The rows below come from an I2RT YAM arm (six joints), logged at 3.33 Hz.
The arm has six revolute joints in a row. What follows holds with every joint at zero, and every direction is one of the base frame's. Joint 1 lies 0.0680 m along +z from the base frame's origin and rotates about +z. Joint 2 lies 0.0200 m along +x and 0.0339 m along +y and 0.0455 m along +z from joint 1 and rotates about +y. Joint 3 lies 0.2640 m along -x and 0.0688 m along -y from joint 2 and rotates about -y. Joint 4 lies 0.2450 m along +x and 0.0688 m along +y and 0.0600 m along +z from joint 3 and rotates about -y. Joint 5 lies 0.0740 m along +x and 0.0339 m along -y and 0.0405 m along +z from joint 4 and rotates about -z. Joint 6 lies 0.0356 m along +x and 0.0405 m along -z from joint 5 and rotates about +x. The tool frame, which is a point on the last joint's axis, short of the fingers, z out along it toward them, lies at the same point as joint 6; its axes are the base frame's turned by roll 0.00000, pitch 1.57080 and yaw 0.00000 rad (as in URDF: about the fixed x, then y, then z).
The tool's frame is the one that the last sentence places.
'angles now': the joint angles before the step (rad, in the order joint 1, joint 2, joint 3, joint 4, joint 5, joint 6). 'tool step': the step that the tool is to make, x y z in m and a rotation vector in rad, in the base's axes. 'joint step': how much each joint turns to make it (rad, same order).
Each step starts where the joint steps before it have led.
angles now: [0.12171 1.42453 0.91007 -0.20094 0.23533 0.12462]
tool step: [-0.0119 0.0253 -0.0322 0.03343 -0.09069 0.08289]
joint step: [0.08831 0.00208 -0.16740 0.26031 -0.00698 0.01790]
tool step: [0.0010 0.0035 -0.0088 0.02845 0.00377 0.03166]
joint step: [0.00640 0.02362 -0.01856 0.04272 -0.03721 0.00863]
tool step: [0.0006 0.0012 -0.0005 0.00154 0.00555 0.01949]
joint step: [0.00160 0.00424 0.00309 -0.00240 -0.01608 -0.00843]
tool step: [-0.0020 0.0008 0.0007 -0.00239 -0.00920 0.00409]
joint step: [0.00439 -0.00941 -0.00857 0.00821 0.00278 -0.00340]
